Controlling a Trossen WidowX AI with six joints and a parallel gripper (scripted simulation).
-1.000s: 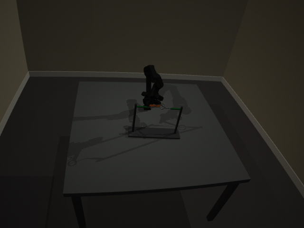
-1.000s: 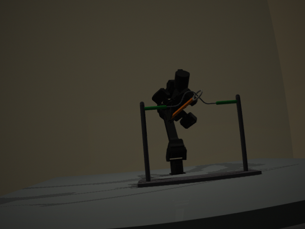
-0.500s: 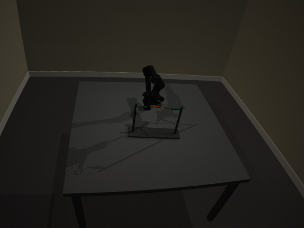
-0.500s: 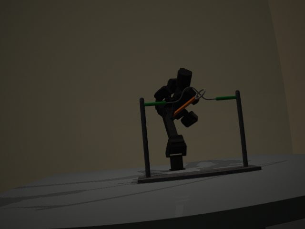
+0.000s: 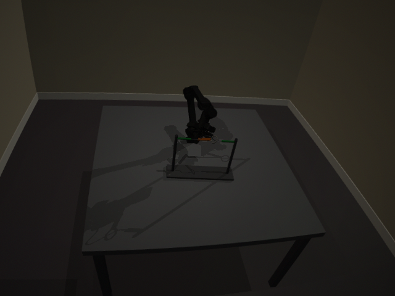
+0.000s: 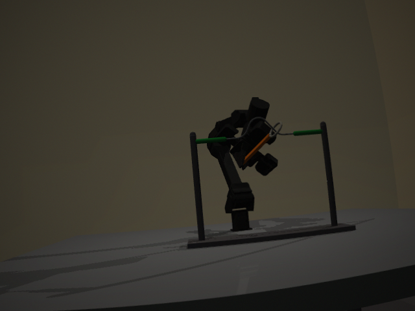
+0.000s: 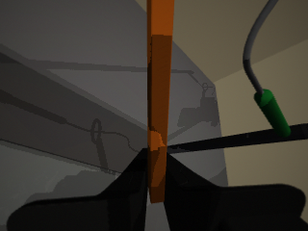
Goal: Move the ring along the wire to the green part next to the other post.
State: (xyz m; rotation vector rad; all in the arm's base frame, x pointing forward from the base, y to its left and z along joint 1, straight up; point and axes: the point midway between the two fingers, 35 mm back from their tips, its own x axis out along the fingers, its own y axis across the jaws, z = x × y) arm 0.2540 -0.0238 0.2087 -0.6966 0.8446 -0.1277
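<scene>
Right now the ring with orange handle is 4 cm ahead of my gripper tip, 6 cm to the left of it and 6 cm above it.
</scene>
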